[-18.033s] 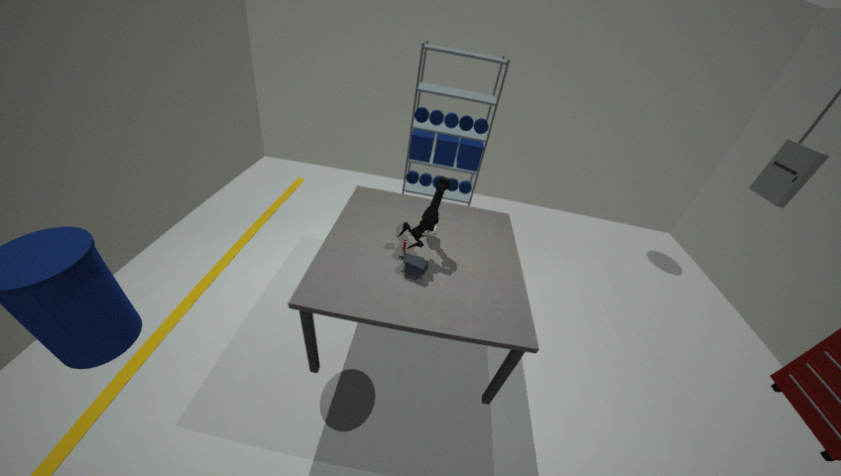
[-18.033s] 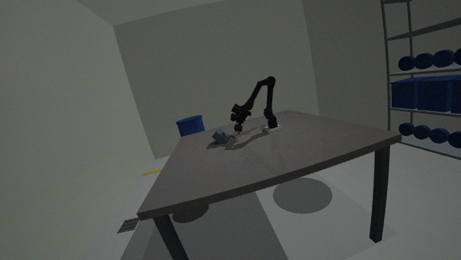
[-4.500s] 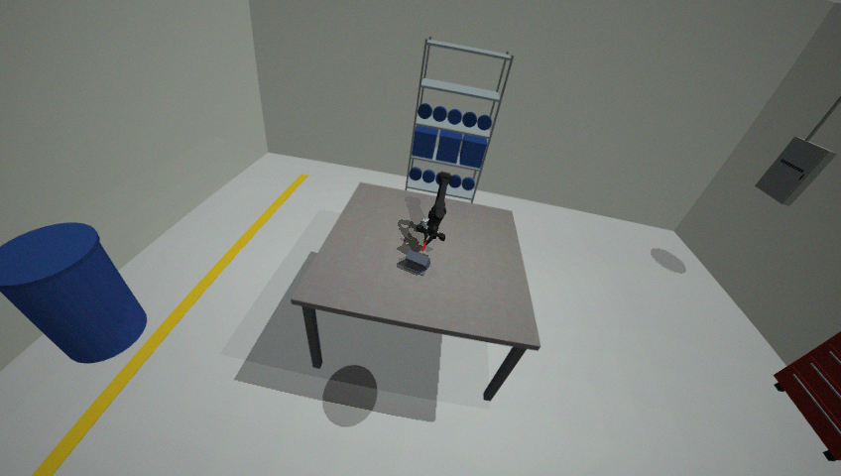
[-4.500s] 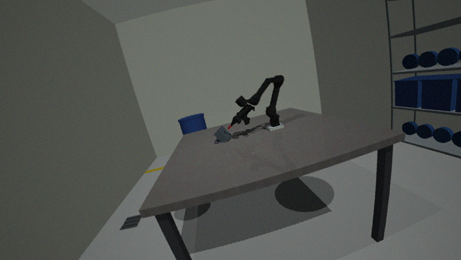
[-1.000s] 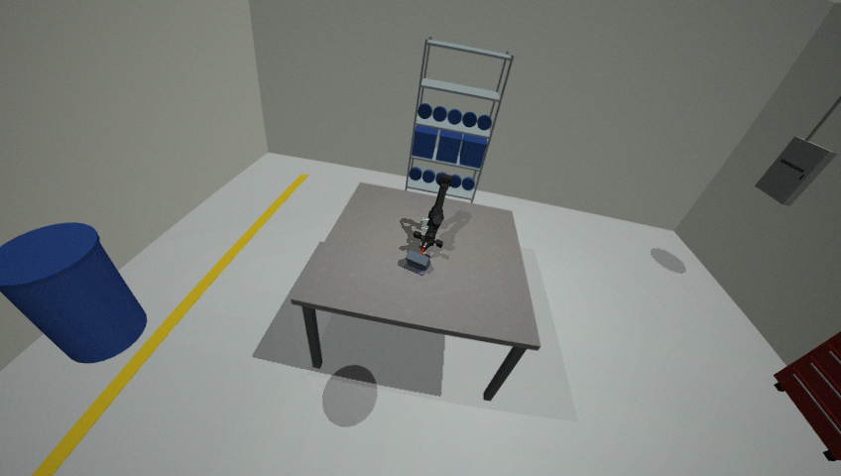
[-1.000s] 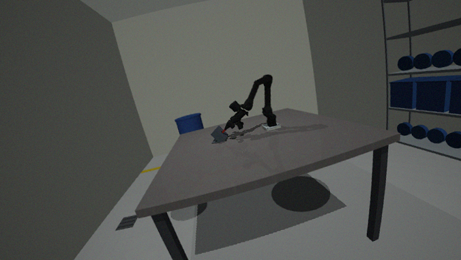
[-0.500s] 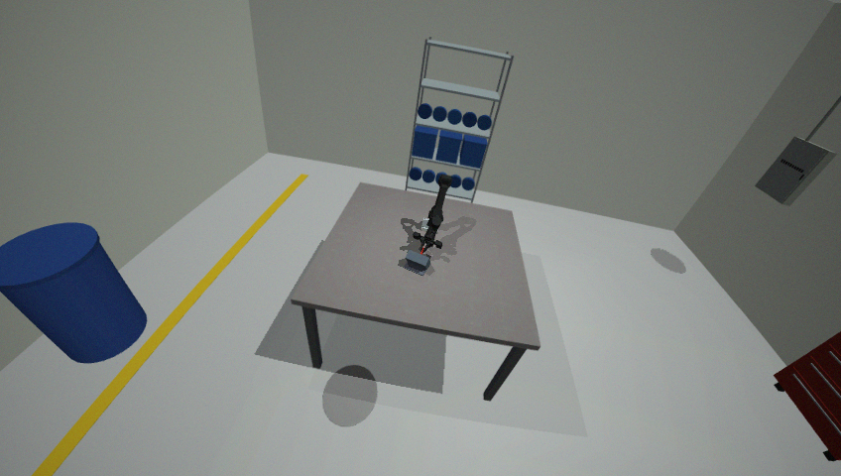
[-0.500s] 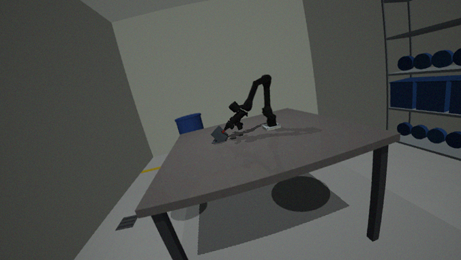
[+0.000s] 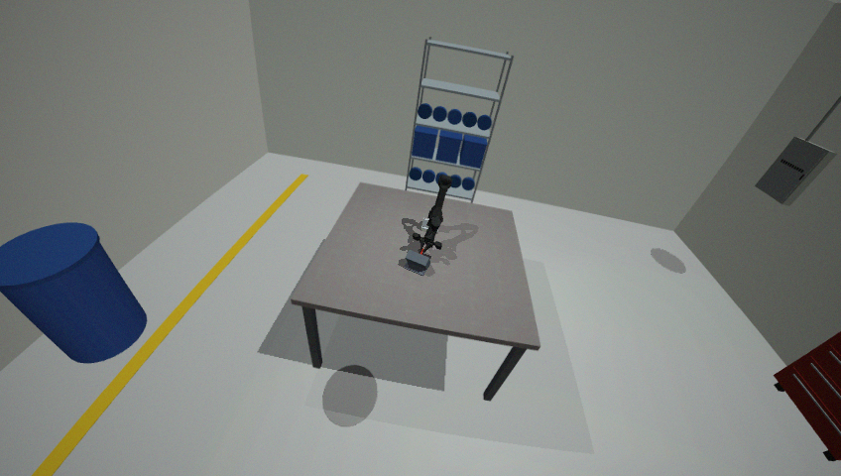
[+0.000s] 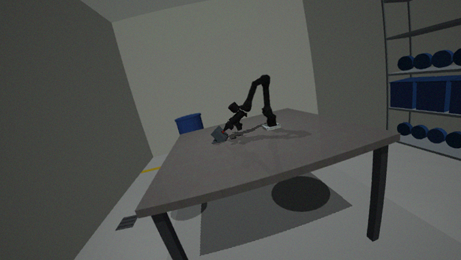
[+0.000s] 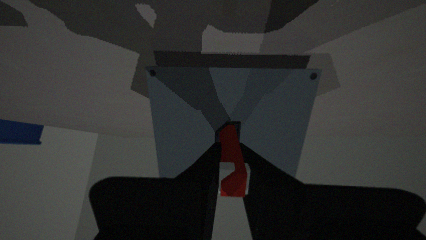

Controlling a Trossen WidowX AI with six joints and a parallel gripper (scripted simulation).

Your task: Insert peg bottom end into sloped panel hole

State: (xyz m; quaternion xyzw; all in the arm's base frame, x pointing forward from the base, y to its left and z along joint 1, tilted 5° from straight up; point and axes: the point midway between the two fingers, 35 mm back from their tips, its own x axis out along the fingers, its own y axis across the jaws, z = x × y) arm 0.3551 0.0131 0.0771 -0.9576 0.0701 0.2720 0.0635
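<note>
Right now the panel is 40 mm ahead of my gripper tip, 10 mm to the right of it and 30 mm below it. Also, from my gripper tip: red square peg 20 mm behind, 10 mm above.
</note>
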